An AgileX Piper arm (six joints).
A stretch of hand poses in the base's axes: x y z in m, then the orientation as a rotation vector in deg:
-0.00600, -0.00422, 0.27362, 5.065, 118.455, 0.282
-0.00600, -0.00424, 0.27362, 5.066, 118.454, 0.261
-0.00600, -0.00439, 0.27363, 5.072, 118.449, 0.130
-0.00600, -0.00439, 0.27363, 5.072, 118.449, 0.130
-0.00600, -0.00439, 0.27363, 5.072, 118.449, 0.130
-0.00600, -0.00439, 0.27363, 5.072, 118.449, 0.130
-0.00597, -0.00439, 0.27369, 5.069, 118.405, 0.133
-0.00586, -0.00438, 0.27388, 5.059, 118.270, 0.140
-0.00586, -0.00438, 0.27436, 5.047, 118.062, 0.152
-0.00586, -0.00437, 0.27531, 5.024, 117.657, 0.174
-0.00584, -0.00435, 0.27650, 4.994, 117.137, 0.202
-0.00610, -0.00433, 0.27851, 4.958, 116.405, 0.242
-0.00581, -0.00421, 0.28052, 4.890, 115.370, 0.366
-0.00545, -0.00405, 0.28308, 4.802, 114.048, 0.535
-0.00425, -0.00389, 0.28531, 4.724, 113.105, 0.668
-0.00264, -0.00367, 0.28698, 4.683, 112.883, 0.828
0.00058, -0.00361, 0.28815, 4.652, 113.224, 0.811
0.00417, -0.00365, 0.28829, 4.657, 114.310, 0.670
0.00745, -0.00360, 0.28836, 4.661, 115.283, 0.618
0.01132, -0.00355, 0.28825, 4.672, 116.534, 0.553
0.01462, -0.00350, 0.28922, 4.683, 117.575, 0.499
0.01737, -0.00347, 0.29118, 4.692, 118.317, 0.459
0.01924, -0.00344, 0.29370, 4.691, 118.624, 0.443
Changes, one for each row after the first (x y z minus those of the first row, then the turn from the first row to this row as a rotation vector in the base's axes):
0.00000, -0.00002, 0.00000, -0.015, 0.000, -0.010
0.00000, -0.00017, 0.00001, -0.106, -0.001, -0.070
0.00000, -0.00017, 0.00001, -0.106, -0.001, -0.070
0.00000, -0.00017, 0.00001, -0.106, -0.001, -0.070
0.00000, -0.00017, 0.00001, -0.106, -0.001, -0.070
0.00003, -0.00017, 0.00007, -0.106, -0.045, -0.068
0.00014, -0.00016, 0.00026, -0.108, -0.181, -0.062
0.00014, -0.00016, 0.00074, -0.110, -0.389, -0.055
0.00014, -0.00015, 0.00169, -0.113, -0.795, -0.042
0.00016, -0.00013, 0.00288, -0.118, -1.316, -0.025
-0.00010, -0.00011, 0.00489, -0.121, -2.049, -0.006
0.00019, 0.00001, 0.00690, -0.085, -3.089, 0.063
0.00055, 0.00017, 0.00946, -0.030, -4.417, 0.157
0.00175, 0.00033, 0.01169, 0.012, -5.364, 0.241
0.00336, 0.00055, 0.01336, 0.106, -5.592, 0.333
0.00658, 0.00061, 0.01453, 0.087, -5.251, 0.359
0.01017, 0.00057, 0.01467, 0.011, -4.162, 0.328
0.01345, 0.00062, 0.01474, -0.003, -3.189, 0.333
0.01732, 0.00067, 0.01463, -0.017, -1.937, 0.336
0.02062, 0.00072, 0.01560, -0.028, -0.895, 0.338
0.02337, 0.00075, 0.01756, -0.036, -0.152, 0.337
0.02524, 0.00078, 0.02008, -0.040, 0.155, 0.340

